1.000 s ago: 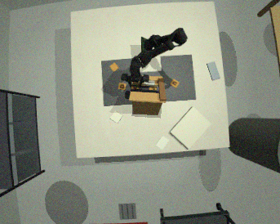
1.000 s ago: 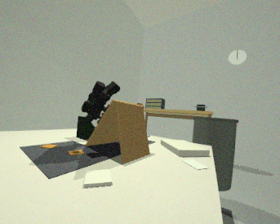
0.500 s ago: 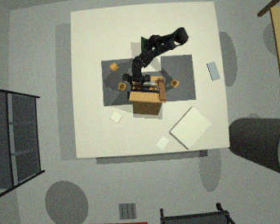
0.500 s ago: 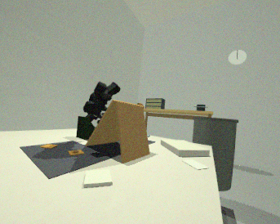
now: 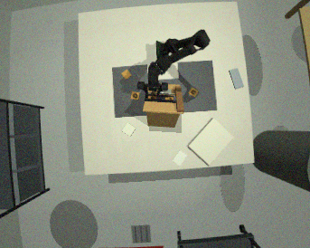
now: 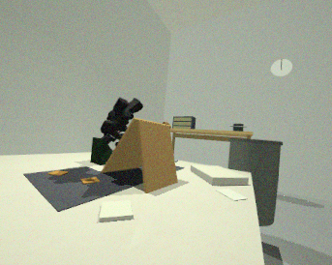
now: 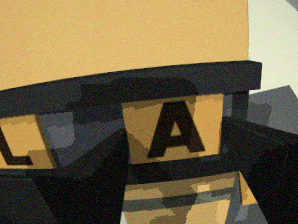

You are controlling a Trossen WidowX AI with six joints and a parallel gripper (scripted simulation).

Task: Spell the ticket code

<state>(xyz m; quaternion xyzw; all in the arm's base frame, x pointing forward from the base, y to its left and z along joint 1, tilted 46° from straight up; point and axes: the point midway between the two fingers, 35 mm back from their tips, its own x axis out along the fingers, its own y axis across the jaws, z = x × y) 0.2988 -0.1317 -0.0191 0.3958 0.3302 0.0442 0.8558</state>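
Right now the white ticket is 40 mm behind my gripper tip, 90 mm to the left of it and 80 mm below it. The rest, counted from my gripper tip: dark mat 120 mm behind, 100 mm to the left, 170 mm below; then white card 180 mm ahead, 210 mm to the right, 170 mm below; then white box 350 mm ahead, 380 mm to the left, 160 mm below.
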